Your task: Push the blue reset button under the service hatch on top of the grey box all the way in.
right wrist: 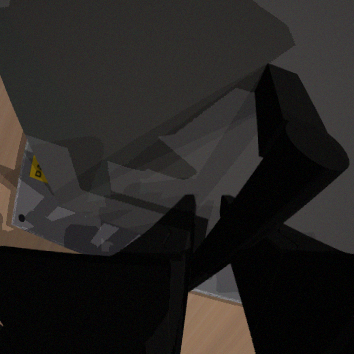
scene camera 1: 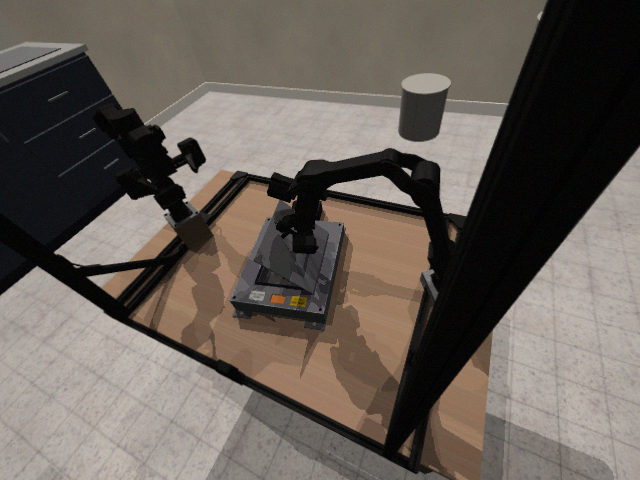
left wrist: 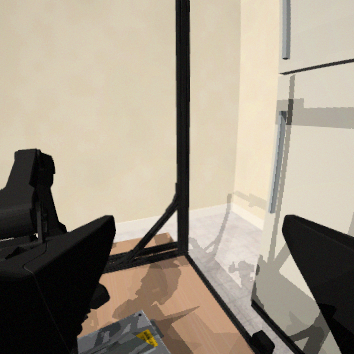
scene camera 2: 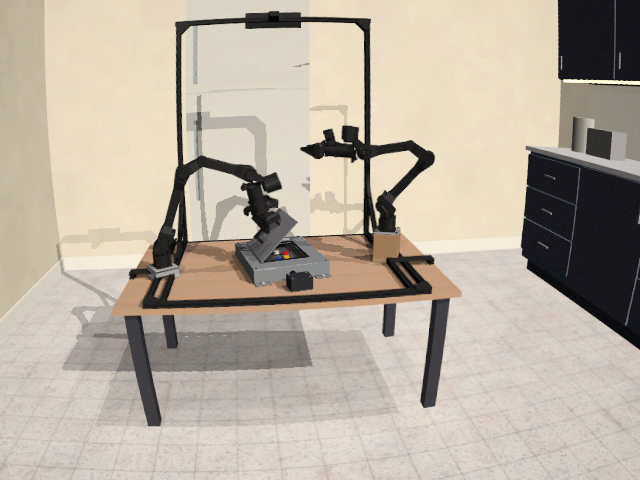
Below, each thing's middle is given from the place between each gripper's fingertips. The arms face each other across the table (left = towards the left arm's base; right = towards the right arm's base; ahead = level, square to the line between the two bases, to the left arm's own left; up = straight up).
I see my left gripper 33 cm above the dark service hatch [scene camera 2: 262, 244], 16 cm to the left of it and 13 cm short of it.
My right hand is 2 cm to the right of the dark service hatch and 2 cm above it.
